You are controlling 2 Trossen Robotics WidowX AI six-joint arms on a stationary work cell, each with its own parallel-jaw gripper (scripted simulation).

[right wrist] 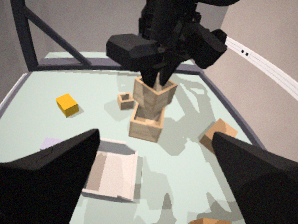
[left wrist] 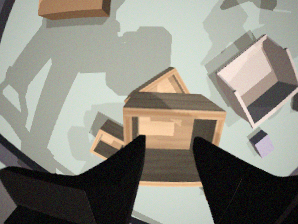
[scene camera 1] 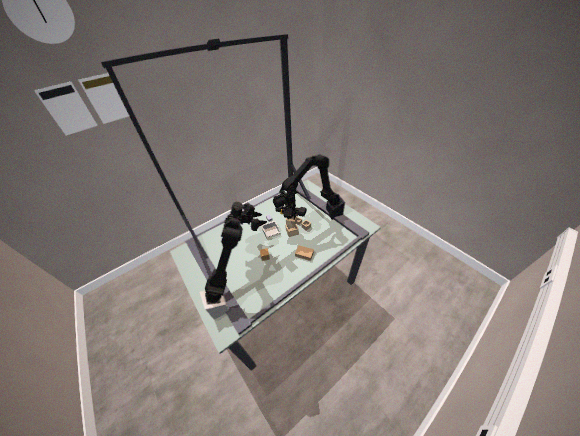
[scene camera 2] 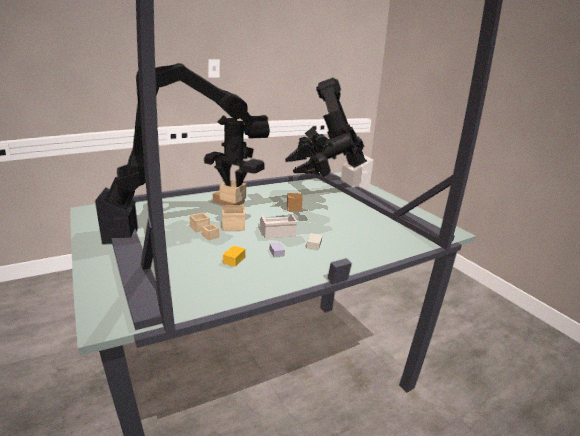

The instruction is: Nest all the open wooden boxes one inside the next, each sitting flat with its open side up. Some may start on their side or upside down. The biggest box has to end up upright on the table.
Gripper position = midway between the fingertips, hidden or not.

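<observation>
The right gripper (scene camera 2: 289, 166) is also visible in the right wrist view (right wrist: 157, 137). The left gripper (scene camera 2: 233, 188) appears in the left wrist view (left wrist: 169, 141) and in the right wrist view (right wrist: 155, 88) as well.
</observation>
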